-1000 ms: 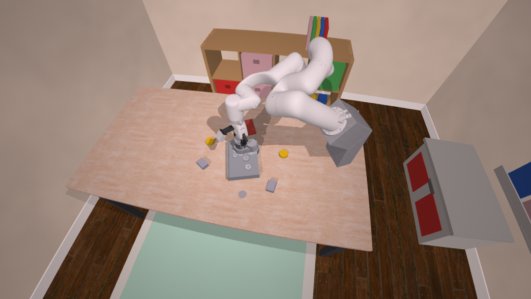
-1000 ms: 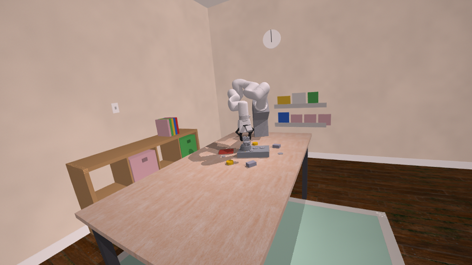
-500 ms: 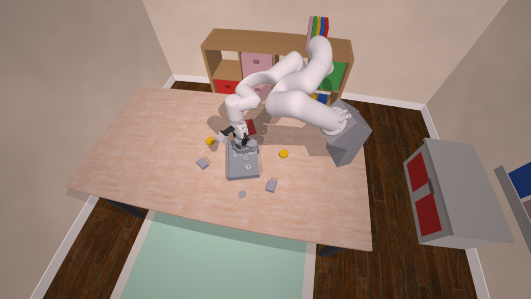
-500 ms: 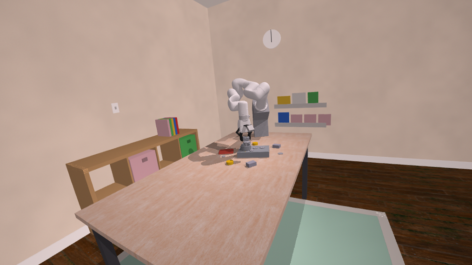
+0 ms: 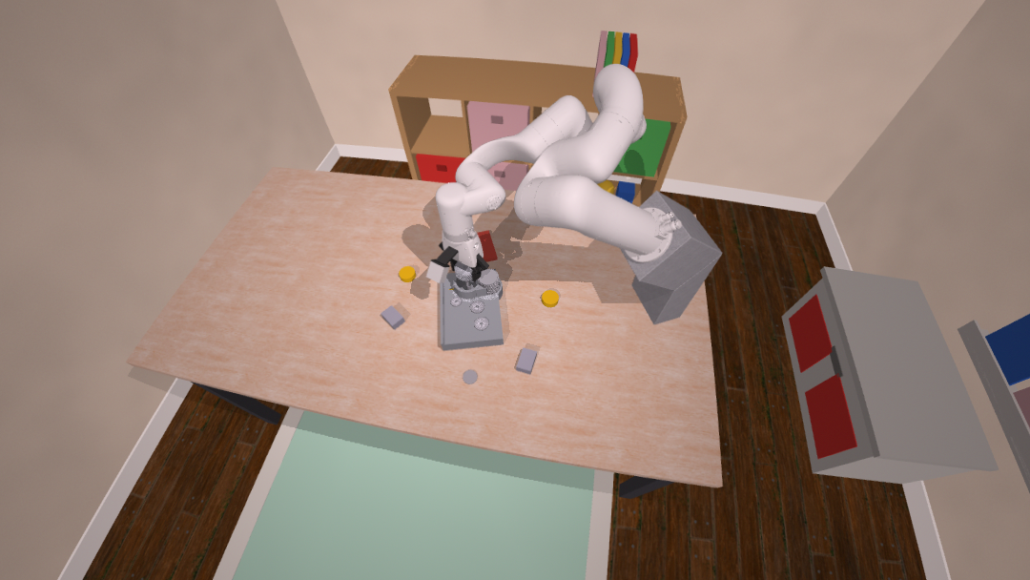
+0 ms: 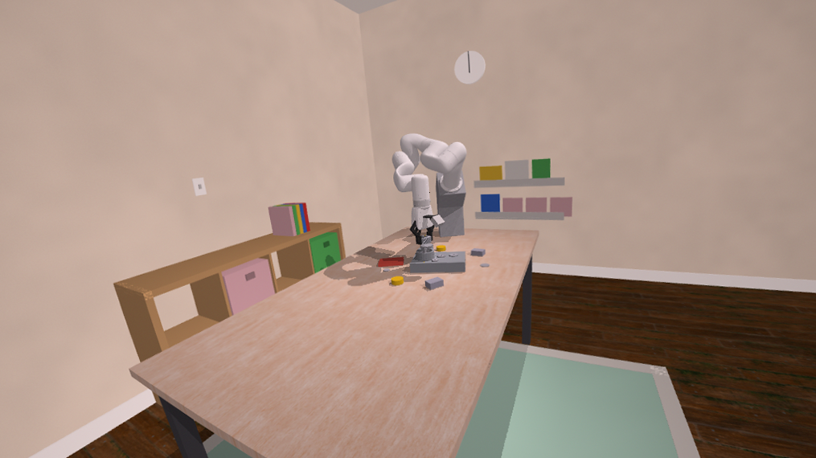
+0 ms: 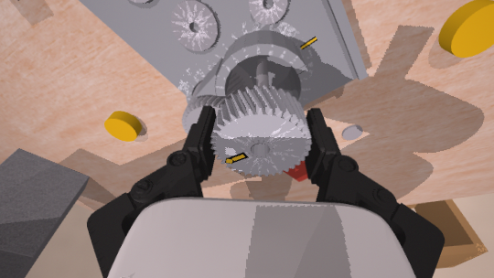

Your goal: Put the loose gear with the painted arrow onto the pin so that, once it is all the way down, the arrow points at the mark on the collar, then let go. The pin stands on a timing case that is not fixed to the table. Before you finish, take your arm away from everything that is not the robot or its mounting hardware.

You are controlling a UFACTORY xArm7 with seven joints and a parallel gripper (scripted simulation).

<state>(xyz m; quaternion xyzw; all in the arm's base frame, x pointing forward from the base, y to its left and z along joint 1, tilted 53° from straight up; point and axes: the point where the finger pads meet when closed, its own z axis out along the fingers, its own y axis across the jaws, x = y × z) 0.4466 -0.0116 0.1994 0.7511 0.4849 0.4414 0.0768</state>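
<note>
Now: hand right at the grey gear. From my hand the other things lie so: yellow disc: 23 cm behind, 12 cm below, 6 cm to the right; red block: 18 cm to the right, 12 cm below, 4 cm ahead.
</note>
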